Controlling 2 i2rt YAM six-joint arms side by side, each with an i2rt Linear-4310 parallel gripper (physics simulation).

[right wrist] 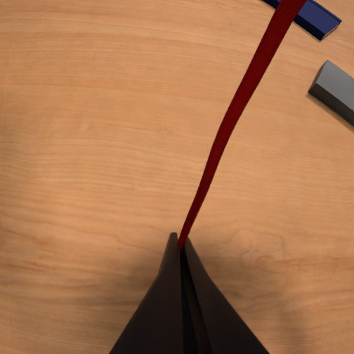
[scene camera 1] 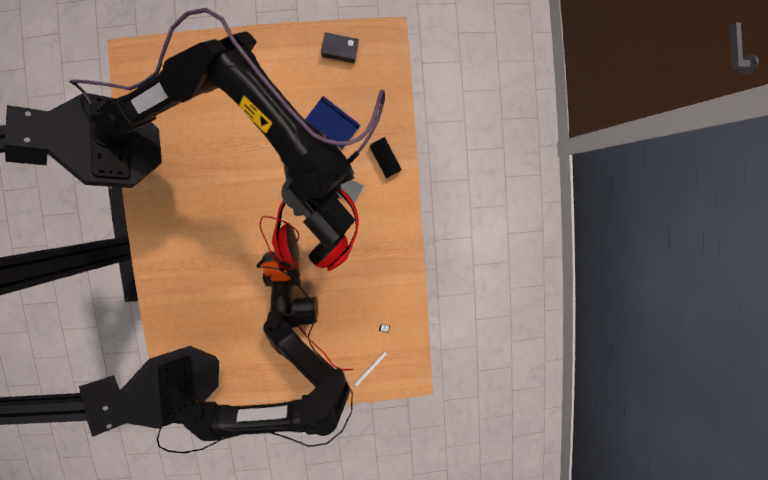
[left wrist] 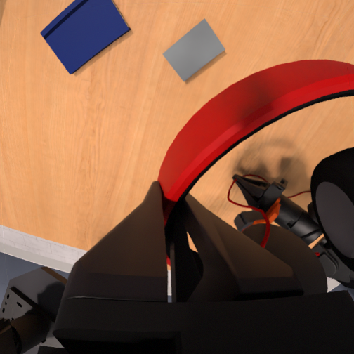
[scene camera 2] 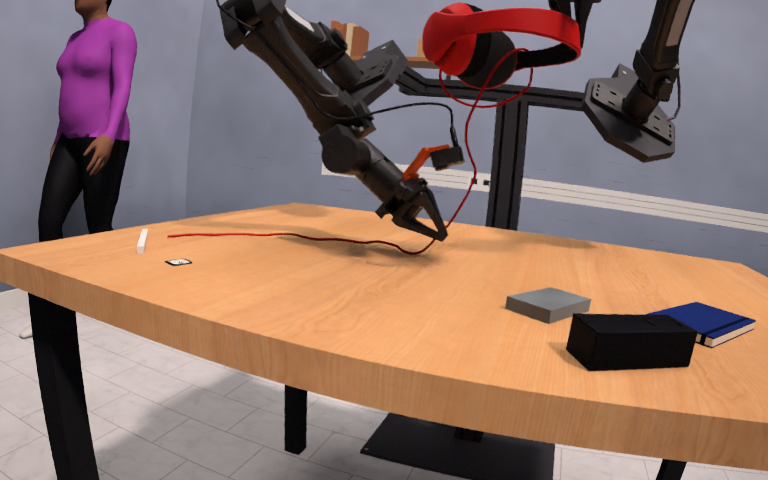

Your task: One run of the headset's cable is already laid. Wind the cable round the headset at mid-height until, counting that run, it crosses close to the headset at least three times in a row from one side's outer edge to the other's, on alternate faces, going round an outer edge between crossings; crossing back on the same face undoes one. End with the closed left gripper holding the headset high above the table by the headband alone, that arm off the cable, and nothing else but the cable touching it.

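Frame: origin at the left arm's base, x ahead, y left, z up, level; centimetres.
Seen in the pictures: left gripper, fingertip midpoint: point(scene camera 2: 576, 49); right gripper, fingertip midpoint: point(scene camera 2: 445, 238); left arm's base at its link origin: point(scene camera 1: 108, 137) point(scene camera 2: 632, 113); right arm's base at its link origin: point(scene camera 1: 175, 391) point(scene camera 2: 353, 85).
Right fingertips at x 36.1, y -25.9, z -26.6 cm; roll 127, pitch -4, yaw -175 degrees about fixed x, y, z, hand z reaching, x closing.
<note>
Offsets run from my right fingertips to a thing's top centre.
The red headset {dx +11.7, dy +10.1, dz +32.1 cm} point(scene camera 1: 355, 226) point(scene camera 2: 509, 21) point(left wrist: 240, 107) hangs high above the table, headband roughly level. My left gripper point(left wrist: 164, 190) is shut on the headband. The red cable point(scene camera 1: 261, 227) point(scene camera 2: 467, 135) point(left wrist: 267, 232) point(right wrist: 240, 100) loops below the ear cups, passes in front of the dark cup in scene camera 2 and drops toward the table, where its tail lies toward the left. My right gripper point(scene camera 2: 444, 235) point(right wrist: 176, 239) is low over the table, its fingertips shut on the cable. The arms hide part of the wrap in scene camera 1.
A blue notebook {dx +11.4, dy +38.9, dz -2.1 cm} point(scene camera 1: 331, 120) point(scene camera 2: 705, 322), a grey block {dx +16.7, dy +20.0, dz -1.8 cm} point(scene camera 2: 548, 302) point(left wrist: 195, 50) and a black box {dx +27.8, dy +29.8, dz +0.2 cm} point(scene camera 1: 385, 157) point(scene camera 2: 631, 342) lie on the table. A dark box {dx +11.7, dy +60.7, dz +0.8 cm} point(scene camera 1: 339, 47), a white stick {dx +28.9, dy -36.5, dz -2.3 cm} point(scene camera 1: 370, 369) point(scene camera 2: 142, 241) and a small square item {dx +32.2, dy -22.9, dz -3.1 cm} point(scene camera 1: 384, 328) point(scene camera 2: 178, 262) also lie there.
</note>
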